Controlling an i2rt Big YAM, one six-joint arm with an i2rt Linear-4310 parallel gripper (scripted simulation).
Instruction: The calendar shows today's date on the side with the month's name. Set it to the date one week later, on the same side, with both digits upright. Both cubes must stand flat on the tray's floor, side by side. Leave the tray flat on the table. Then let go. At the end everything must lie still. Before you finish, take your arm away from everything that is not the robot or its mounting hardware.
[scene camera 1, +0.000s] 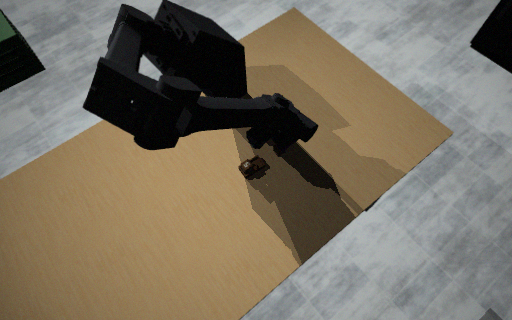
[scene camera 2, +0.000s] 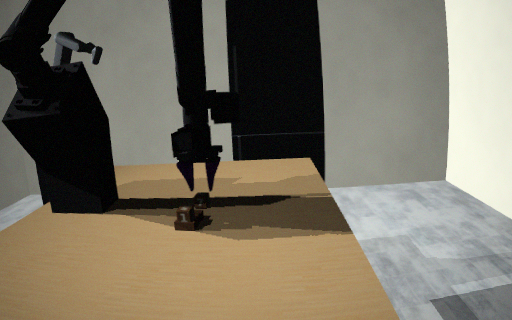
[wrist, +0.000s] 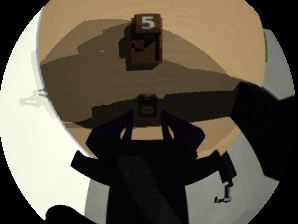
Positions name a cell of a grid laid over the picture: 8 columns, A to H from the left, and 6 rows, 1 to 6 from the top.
Scene:
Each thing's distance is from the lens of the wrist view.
my gripper (wrist: D4): 13 cm
tray (wrist: D2): 14 cm

